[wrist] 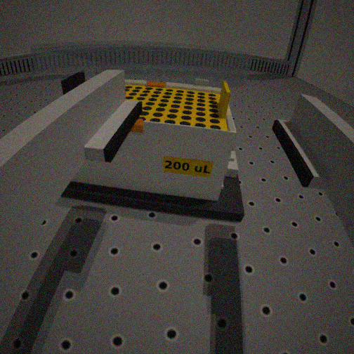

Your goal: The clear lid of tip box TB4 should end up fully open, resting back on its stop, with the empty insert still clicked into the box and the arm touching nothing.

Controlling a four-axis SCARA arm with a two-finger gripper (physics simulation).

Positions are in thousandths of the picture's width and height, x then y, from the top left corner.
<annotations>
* my gripper: 595, 278
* yellow insert: 451, 295
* clear lid: 544, 182
</annotations>
